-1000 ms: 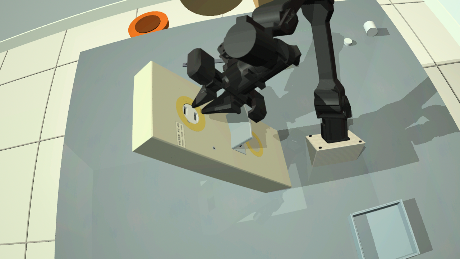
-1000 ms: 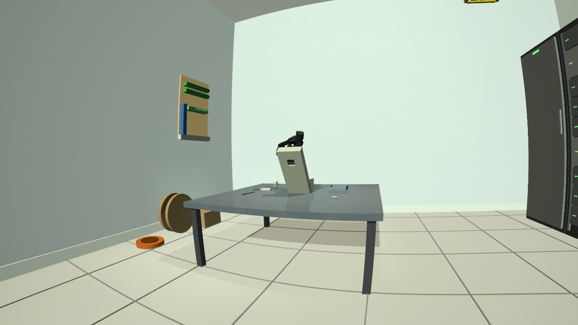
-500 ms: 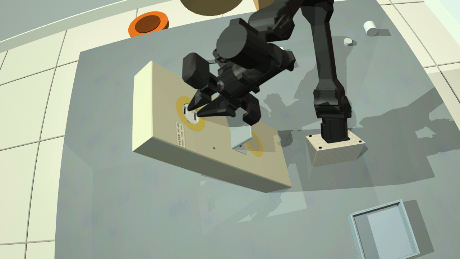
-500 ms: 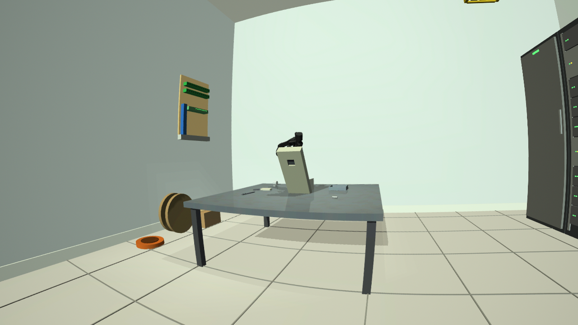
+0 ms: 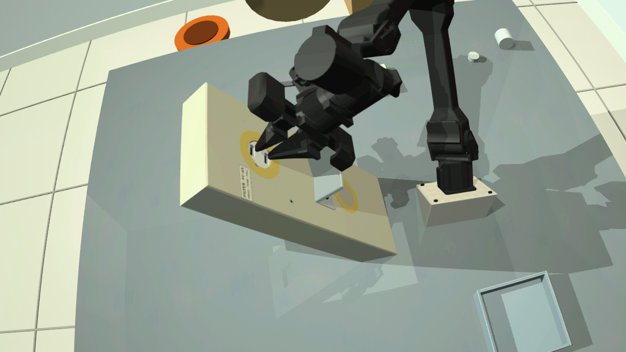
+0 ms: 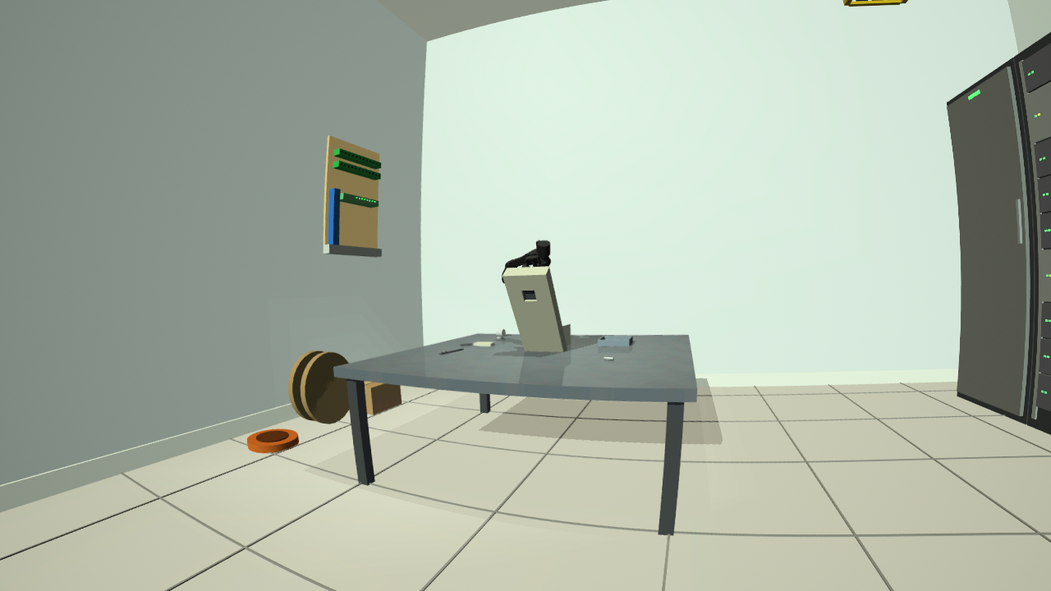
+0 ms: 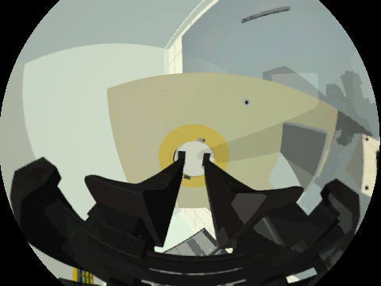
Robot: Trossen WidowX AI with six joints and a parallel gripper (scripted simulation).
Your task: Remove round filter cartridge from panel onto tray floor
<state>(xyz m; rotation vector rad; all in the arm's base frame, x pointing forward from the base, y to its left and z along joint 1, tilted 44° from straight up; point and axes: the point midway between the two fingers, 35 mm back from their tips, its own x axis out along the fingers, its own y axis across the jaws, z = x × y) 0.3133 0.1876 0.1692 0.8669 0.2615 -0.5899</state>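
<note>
My gripper tip is now 2 cm short of the round filter cartridge and 1 cm above it. Round my gripper tip: grey tray: 41 cm behind, 26 cm to the left, 28 cm below; then grey shelf: 8 cm behind, 10 cm below.
</note>
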